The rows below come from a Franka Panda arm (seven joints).
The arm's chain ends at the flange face. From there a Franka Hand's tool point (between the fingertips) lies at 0.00 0.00 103.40 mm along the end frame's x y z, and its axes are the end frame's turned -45 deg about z.
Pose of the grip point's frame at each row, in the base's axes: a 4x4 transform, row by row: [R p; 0 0 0 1], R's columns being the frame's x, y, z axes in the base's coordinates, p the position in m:
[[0.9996 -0.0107 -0.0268 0.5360], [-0.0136 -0.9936 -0.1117 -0.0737], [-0.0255 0.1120 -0.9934 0.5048], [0 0 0 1]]
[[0.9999 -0.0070 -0.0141 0.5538], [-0.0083 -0.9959 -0.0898 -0.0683], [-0.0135 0.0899 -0.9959 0.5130], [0 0 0 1]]
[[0.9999 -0.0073 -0.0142 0.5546], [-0.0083 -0.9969 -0.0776 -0.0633], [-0.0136 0.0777 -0.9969 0.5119], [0 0 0 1]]
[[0.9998 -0.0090 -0.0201 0.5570], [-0.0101 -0.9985 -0.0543 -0.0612], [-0.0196 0.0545 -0.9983 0.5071], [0 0 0 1]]
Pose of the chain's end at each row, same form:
[[0.6993 -0.7144 -0.0268 0.5388], [-0.7122 -0.6930 -0.1117 -0.0622], [0.0612 0.0972 -0.9934 0.6075], [0 0 0 1]]
[[0.7021 -0.7120 -0.0141 0.5553], [-0.7101 -0.6983 -0.0898 -0.0590], [0.0540 0.0731 -0.9959 0.6160], [0 0 0 1]]
[[0.7019 -0.7122 -0.0142 0.5561], [-0.7108 -0.6990 -0.0776 -0.0553], [0.0453 0.0646 -0.9969 0.6150], [0 0 0 1]]
[[0.7006 -0.7133 -0.0201 0.5591], [-0.7132 -0.6989 -0.0543 -0.0556], [0.0247 0.0524 -0.9983 0.6103], [0 0 0 1]]

